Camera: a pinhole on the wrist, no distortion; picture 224 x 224 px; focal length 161.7 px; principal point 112.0 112.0 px. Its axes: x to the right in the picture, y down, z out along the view. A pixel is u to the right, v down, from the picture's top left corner.
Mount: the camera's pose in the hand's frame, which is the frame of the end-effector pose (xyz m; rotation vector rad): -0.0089 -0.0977 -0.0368 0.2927 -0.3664 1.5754
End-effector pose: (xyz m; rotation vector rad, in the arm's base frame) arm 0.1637 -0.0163 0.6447 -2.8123 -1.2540 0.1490
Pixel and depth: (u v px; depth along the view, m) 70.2 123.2 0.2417
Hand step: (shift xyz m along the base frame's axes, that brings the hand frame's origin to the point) -0.2266 0.1471 -0.1310
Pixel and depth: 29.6 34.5 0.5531
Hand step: -0.3030 0.5715 -0.3274
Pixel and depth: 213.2 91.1 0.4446
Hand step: -0.0581 0.0376 -0.4808
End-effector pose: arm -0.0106 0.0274 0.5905 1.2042 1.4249 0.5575
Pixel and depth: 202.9 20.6 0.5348
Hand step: 0.5715 0.0478 -0.2945
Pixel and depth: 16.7 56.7 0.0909
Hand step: -0.0373 -0.0560 -0.1734
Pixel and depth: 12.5 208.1 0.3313
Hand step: -0.0223 -0.3904 -0.3159
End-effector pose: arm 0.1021 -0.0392 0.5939 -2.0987 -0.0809 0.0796
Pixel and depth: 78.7 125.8 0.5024
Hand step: -0.1112 0.5185 0.1543
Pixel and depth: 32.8 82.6 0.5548
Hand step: 0.0330 0.6076 0.3060
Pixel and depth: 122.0 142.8 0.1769
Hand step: -0.0652 0.1857 0.0754
